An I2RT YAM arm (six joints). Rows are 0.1 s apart.
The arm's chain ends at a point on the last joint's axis. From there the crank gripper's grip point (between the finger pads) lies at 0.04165 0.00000 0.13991 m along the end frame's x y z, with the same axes.
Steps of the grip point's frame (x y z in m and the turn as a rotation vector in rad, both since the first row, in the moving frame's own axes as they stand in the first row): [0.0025 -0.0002 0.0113 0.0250 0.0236 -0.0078]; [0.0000 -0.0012 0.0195 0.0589 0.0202 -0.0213]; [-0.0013 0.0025 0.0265 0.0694 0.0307 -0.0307]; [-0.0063 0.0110 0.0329 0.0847 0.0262 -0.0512]
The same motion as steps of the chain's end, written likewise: [-0.0008 0.0036 0.0124 0.0250 0.0236 -0.0078]; [-0.0027 0.0079 0.0206 0.0589 0.0202 -0.0213]; [-0.0054 0.0135 0.0282 0.0694 0.0307 -0.0307]; [-0.0096 0.0250 0.0346 0.0847 0.0262 -0.0512]
